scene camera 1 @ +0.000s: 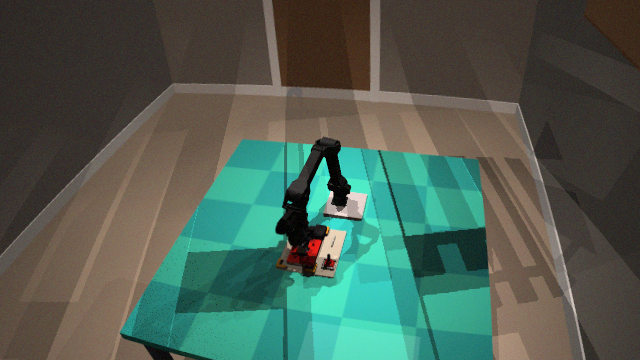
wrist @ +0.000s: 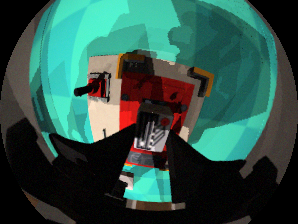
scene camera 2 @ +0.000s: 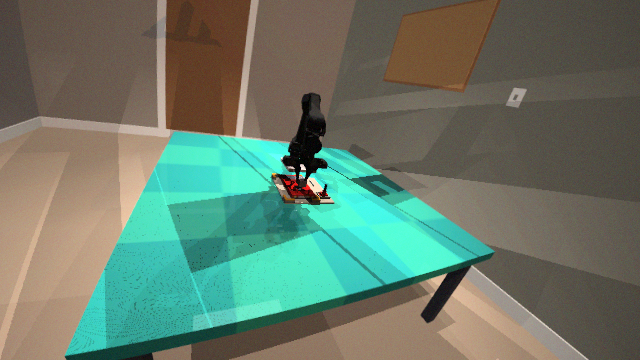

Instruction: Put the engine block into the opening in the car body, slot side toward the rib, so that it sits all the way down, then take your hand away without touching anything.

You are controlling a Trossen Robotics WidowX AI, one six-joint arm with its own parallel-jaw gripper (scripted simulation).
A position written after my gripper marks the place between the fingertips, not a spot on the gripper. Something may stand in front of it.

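My gripper [scene camera 1: 303, 244] is carrying an engine block [wrist: 153, 122].
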